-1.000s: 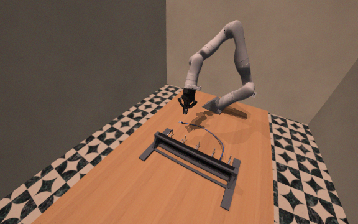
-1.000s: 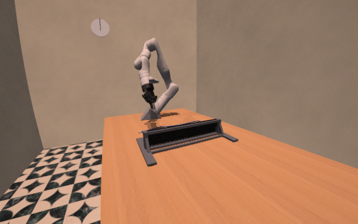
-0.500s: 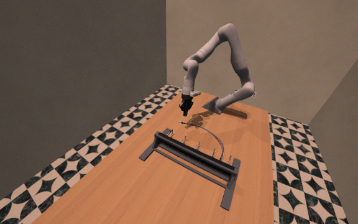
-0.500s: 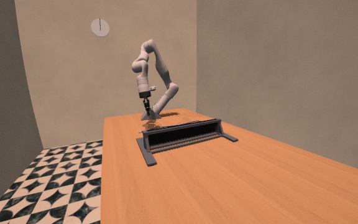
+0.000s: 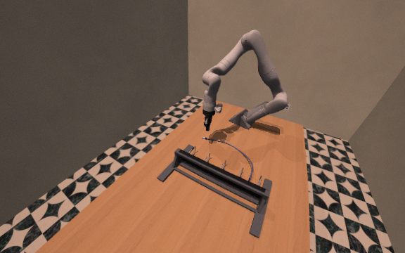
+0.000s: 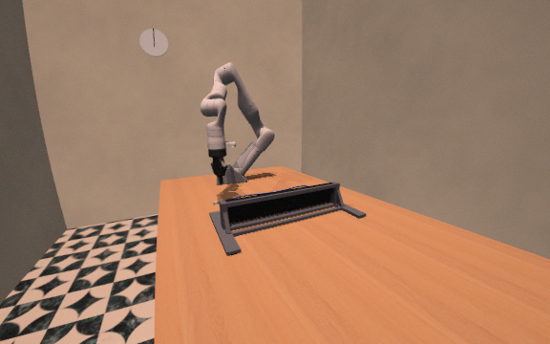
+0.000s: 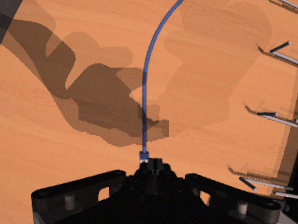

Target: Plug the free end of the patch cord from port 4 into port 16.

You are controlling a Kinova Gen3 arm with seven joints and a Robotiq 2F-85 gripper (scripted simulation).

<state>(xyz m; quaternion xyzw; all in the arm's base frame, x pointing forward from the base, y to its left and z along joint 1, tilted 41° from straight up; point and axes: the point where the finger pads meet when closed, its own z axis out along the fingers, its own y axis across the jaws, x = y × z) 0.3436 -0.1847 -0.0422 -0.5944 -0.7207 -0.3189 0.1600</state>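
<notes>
Now: hand 10 cm above the patch cord plug and 3 cm to the left of it.
</notes>
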